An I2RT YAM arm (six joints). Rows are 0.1 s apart.
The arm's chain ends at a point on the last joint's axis. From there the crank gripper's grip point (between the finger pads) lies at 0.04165 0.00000 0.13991 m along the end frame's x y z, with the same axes.
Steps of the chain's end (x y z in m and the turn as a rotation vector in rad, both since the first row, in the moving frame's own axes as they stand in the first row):
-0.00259 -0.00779 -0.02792 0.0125 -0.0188 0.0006
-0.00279 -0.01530 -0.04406 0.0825 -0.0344 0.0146
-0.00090 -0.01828 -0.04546 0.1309 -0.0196 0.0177
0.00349 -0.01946 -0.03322 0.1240 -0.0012 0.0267
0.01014 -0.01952 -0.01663 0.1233 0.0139 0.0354
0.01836 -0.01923 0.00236 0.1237 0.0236 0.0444
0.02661 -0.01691 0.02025 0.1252 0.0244 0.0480
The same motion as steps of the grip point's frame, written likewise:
-0.00523 -0.00952 -0.02717 0.0125 -0.0188 0.0006
-0.00754 -0.02631 -0.04316 0.0825 -0.0344 0.0146
-0.00349 -0.03588 -0.04582 0.1309 -0.0196 0.0177
0.00354 -0.03566 -0.03418 0.1240 -0.0012 0.0267
0.01235 -0.03518 -0.01819 0.1233 0.0139 0.0354
0.02198 -0.03451 0.00039 0.1237 0.0236 0.0444
0.03037 -0.03223 0.01823 0.1252 0.0244 0.0480

